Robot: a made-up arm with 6 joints.
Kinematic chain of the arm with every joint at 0, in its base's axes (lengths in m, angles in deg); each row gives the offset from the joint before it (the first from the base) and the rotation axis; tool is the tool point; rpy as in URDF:
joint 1: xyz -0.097 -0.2 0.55 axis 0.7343 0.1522 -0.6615
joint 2: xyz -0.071 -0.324 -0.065 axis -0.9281 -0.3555 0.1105
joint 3: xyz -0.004 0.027 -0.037 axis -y
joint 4: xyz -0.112 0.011 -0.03 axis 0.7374 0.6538 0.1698
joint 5: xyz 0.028 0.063 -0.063 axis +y
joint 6: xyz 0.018 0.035 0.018 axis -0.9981 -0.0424 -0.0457
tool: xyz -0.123 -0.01 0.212 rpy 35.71 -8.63 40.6
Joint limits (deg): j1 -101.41..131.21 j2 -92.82..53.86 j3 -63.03..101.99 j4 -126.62..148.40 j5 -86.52..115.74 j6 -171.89..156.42
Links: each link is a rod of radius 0.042 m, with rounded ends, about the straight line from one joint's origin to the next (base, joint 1, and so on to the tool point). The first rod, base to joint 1, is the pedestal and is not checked.
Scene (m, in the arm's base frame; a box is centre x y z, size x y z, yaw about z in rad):
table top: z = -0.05
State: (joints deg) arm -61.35 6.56 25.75 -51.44 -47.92 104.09
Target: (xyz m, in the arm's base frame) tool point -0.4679 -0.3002 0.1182
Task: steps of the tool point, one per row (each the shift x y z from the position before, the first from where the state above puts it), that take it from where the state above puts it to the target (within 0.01 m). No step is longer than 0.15 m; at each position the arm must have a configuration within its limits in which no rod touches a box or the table.
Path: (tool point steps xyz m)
1: -0.0171 -0.0502 -0.0280
2: -0.0332 -0.0489 -0.0358
3: -0.0506 -0.0417 -0.0430
4: -0.0679 -0.0281 -0.0480
5: -0.0826 -0.0086 -0.0490
6: -0.0931 0.0155 -0.0454
7: -0.0972 0.0413 -0.0355
8: -0.0945 0.0662 -0.0204
9: -0.0842 0.0868 -0.0006
10: -0.0677 0.1005 0.0220

